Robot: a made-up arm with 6 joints.
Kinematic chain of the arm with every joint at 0, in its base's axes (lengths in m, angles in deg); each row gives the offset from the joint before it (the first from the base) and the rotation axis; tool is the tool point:
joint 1: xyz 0 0 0.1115 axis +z
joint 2: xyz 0 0.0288 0 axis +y
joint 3: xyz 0 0 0.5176 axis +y
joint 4: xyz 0 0 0.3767 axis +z
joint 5: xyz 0 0 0 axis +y
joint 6: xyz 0 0 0.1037 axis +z
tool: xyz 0 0 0
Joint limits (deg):
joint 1: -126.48..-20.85
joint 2: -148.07..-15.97
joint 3: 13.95..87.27
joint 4: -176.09..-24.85
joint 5: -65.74..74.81
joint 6: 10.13..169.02
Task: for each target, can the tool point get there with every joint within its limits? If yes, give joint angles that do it. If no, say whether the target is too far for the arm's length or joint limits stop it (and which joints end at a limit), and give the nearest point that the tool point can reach.
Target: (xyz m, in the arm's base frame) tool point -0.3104 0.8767 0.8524
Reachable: no: too far | nearest point -0.2589 0.7314 0.7296 | short by 0.197 m
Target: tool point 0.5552 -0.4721 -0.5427
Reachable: no: joint limits stop it (at a limit: joint 1, joint 2, joint 3, joint 5) | nearest point 0.4130 0.3704 -0.6521 | short by 0.861 m
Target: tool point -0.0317 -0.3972 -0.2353
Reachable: no: joint limits stop it (at a limit: joint 1, joint 2, joint 3, joint 5) | nearest point -0.5799 0.1620 -0.0830 | short by 0.798 m
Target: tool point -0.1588 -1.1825 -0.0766
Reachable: no: too far | nearest point -0.0394 -0.2937 0.6639 | short by 1.163 m
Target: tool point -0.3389 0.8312 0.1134
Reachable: yes | joints -66.63 -113.96 55.00 -164.68 21.80 110.31
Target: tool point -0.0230 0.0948 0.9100
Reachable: yes | joints -102.49 -37.46 65.28 -74.39 45.93 104.12
